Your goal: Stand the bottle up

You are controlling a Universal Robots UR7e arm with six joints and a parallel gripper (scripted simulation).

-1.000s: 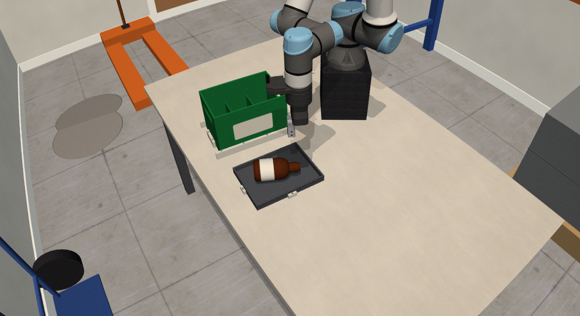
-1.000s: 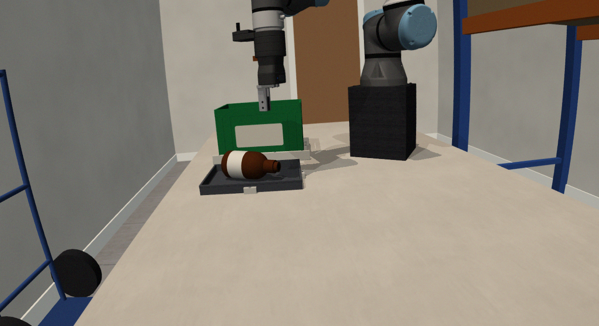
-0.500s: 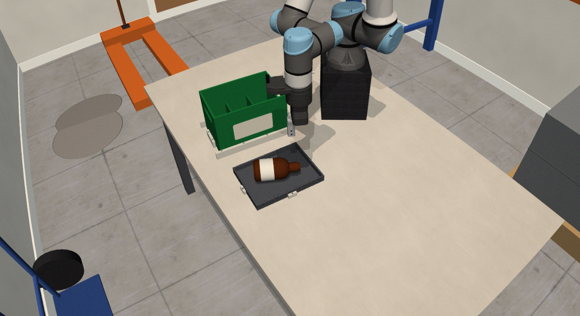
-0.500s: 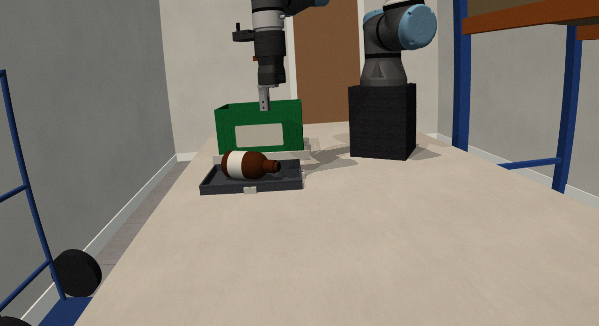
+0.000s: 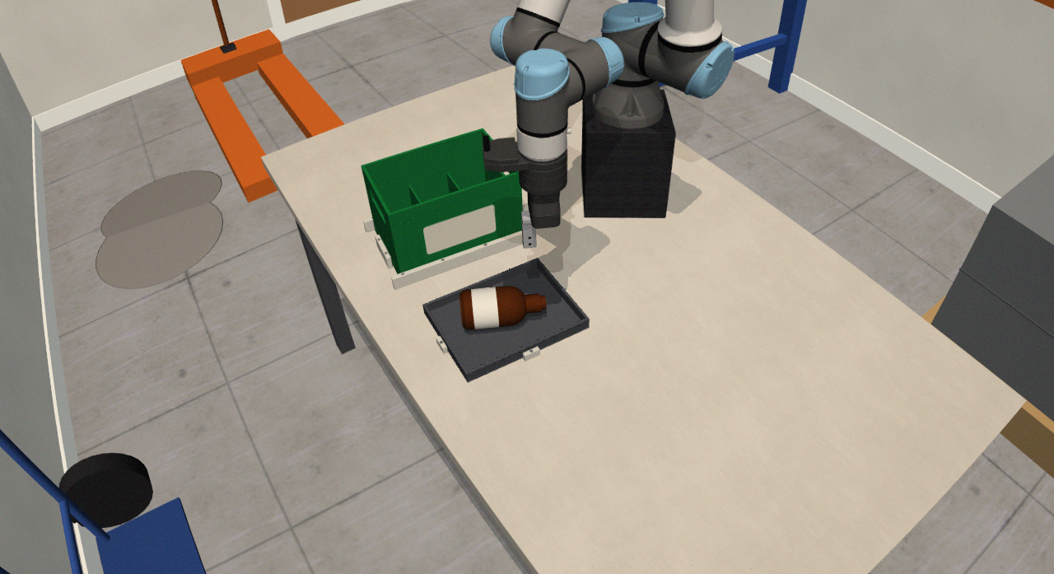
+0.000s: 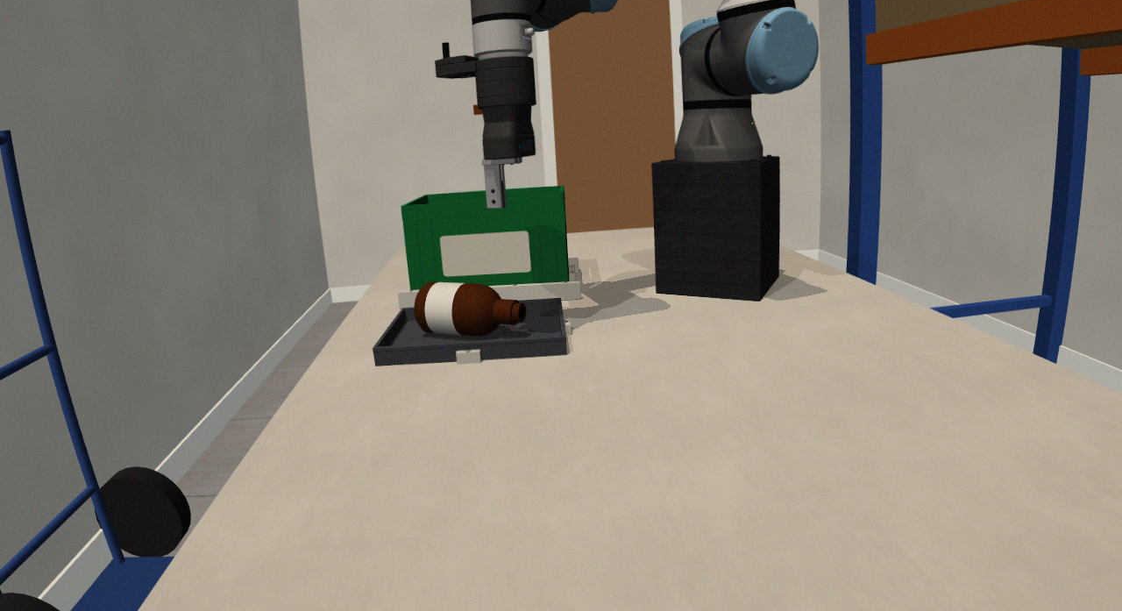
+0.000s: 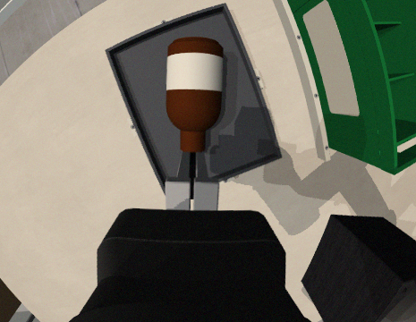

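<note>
Right now my hand is 160 mm above the brown bottle, 40 mm short of it and 30 mm to the left of it. Round my hand: green crate: 300 mm to the right, 120 mm below, 30 mm behind; tray: 190 mm below, 40 mm ahead, 30 mm to the right.
</note>
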